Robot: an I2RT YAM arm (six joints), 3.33 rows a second.
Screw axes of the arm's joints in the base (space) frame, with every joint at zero. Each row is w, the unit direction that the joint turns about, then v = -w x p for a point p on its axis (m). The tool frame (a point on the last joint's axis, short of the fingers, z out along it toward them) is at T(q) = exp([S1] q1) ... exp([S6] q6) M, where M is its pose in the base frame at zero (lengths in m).
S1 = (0, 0, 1, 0, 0, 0)
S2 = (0, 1, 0, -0.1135, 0, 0.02)
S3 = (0, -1, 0, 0.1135, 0, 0.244)
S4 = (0, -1, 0, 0.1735, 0, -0.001)
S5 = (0, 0, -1, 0, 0.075, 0)
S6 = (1, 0, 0, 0, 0.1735, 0)
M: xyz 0.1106 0 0.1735 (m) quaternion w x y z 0.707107 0 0.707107 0
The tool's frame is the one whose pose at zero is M.
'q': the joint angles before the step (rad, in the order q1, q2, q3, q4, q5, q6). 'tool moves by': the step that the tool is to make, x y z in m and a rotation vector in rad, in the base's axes. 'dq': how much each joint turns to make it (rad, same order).
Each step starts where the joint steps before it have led.
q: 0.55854 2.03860 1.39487 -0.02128 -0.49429 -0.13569
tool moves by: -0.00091 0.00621 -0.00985 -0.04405 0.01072 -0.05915
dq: 0.01819 0.02257 0.00274 -0.00125 0.07998 0.02656
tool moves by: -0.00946 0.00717 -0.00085 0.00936 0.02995 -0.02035
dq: 0.02614 -0.01192 -0.02158 0.01064 0.02051 0.05258
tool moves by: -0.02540 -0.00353 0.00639 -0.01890 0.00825 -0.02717
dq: 0.03065 -0.08872 -0.09961 0.00421 0.05141 0.03058
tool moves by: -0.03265 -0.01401 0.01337 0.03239 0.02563 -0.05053
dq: 0.02293 -0.14393 -0.14572 0.02733 0.03124 0.08264
